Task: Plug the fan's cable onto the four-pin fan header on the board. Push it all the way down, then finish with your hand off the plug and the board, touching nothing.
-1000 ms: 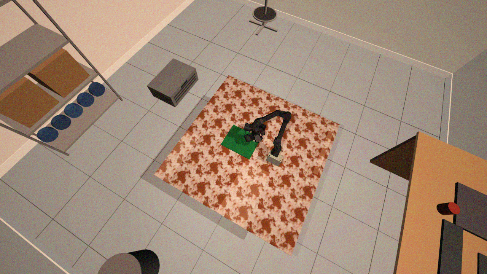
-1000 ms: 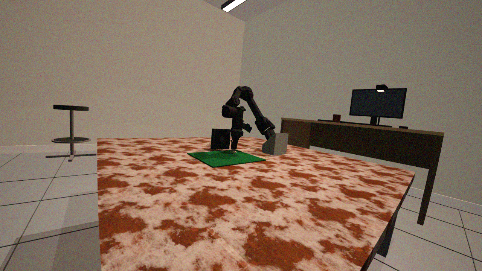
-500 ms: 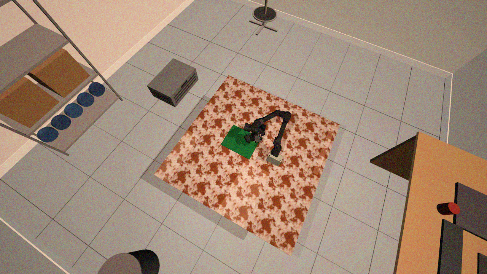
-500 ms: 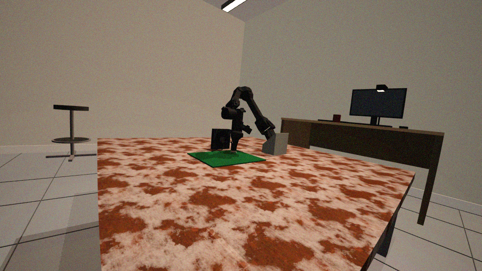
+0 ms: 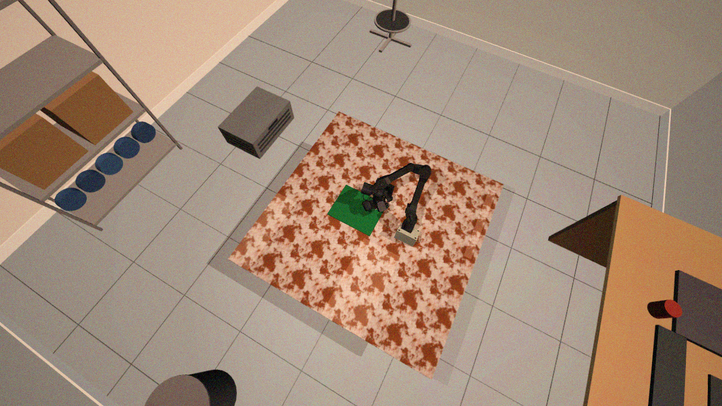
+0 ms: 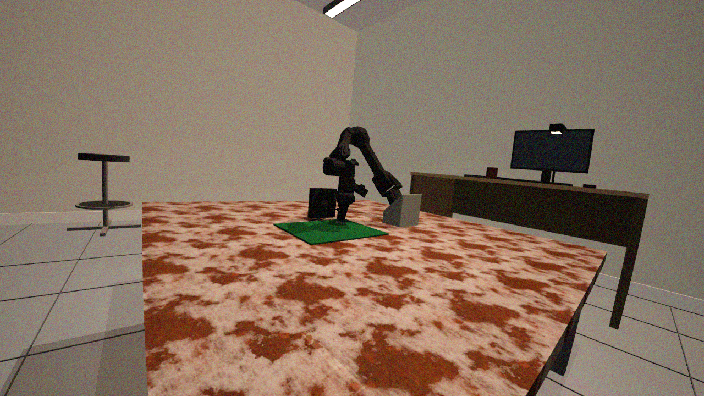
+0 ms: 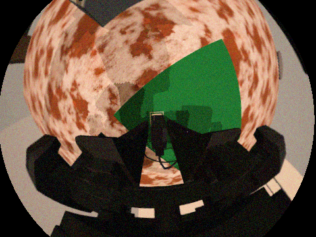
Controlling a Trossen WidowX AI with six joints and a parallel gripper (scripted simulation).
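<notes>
Right now the black plug is 10 mm ahead of my gripper tip and 10 mm above it. From my gripper tip the other things lie so: green board: 100 mm ahead, 70 mm to the left, 40 mm below; white four-pin header: 10 mm ahead, 20 mm below; black fan: 10 mm ahead, 120 mm to the right, 40 mm above.
</notes>
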